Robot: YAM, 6 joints.
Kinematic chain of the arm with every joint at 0, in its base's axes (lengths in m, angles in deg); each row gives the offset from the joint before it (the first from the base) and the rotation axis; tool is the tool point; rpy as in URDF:
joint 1: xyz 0 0 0.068 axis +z
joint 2: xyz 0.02 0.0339 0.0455 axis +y
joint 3: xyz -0.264 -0.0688 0 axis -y
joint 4: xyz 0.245 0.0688 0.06 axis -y
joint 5: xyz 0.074 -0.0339 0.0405 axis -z
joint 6: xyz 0.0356 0 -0.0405 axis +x
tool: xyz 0 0 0 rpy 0 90 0
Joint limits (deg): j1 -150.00..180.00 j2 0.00..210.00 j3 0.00..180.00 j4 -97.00..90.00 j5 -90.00..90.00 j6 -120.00..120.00
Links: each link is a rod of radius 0.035 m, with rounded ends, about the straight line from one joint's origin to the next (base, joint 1, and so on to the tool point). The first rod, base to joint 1, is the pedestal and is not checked.
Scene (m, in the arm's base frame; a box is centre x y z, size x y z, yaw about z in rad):
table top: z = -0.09
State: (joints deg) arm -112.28 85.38 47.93 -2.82 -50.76 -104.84
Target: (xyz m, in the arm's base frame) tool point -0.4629 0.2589 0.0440
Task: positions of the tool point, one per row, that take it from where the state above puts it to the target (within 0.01 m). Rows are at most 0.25 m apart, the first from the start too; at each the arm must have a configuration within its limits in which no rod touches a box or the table.
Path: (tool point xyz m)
1: -0.0341 -0.2990 0.3657
2: 0.0224 -0.2153 0.5127
3: 0.0348 -0.0545 0.6119
4: -0.0241 0.1346 0.6329
5: -0.1474 0.2905 0.5653
6: -0.2957 0.3659 0.4222
7: -0.4151 0.3476 0.2351
8: -0.4629 0.2589 0.0440

